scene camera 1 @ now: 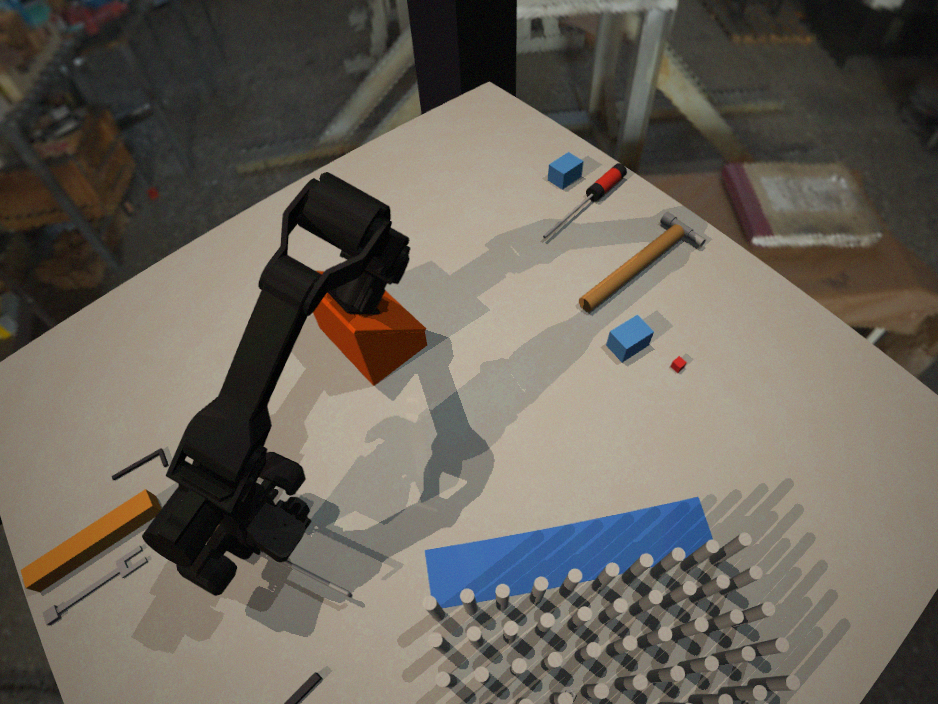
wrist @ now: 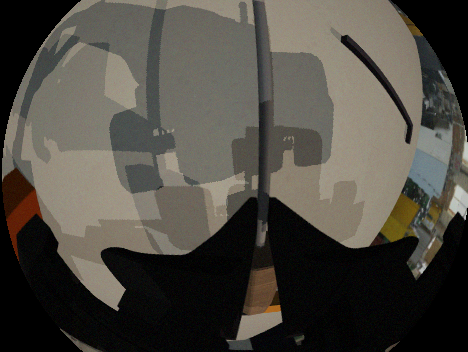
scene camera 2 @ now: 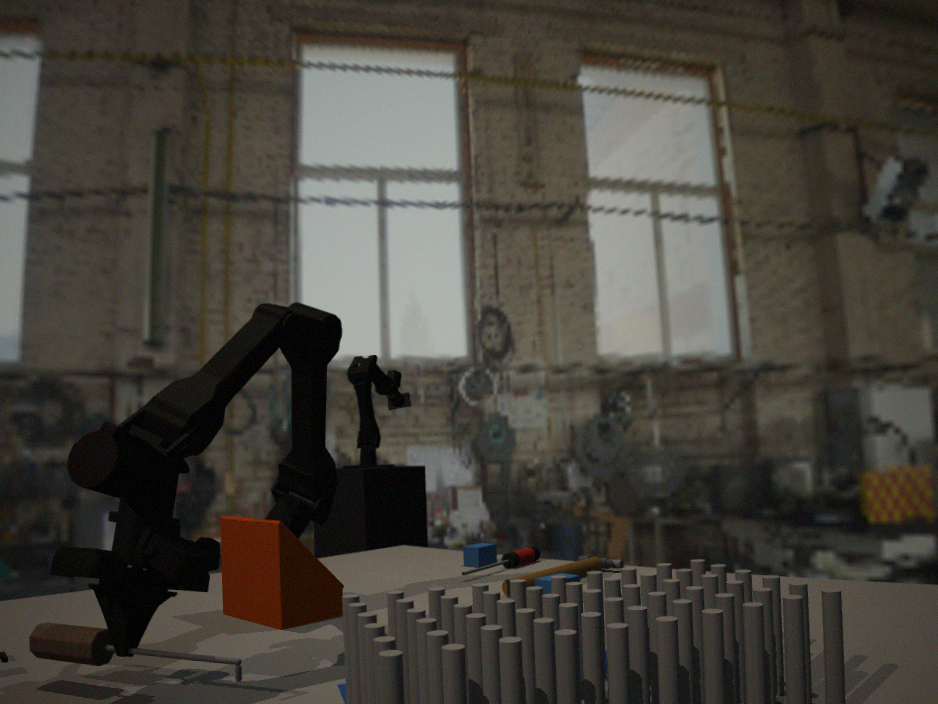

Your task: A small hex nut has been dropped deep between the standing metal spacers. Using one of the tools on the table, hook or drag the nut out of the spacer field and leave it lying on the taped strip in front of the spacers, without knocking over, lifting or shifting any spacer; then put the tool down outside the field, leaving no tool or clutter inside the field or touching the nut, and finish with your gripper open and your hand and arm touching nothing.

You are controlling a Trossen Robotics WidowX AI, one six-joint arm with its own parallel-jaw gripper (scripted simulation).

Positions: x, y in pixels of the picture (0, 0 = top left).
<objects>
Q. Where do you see a hammer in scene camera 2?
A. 585, 564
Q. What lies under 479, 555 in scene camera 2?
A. A blue block.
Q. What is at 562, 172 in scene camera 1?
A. A blue block.
</objects>
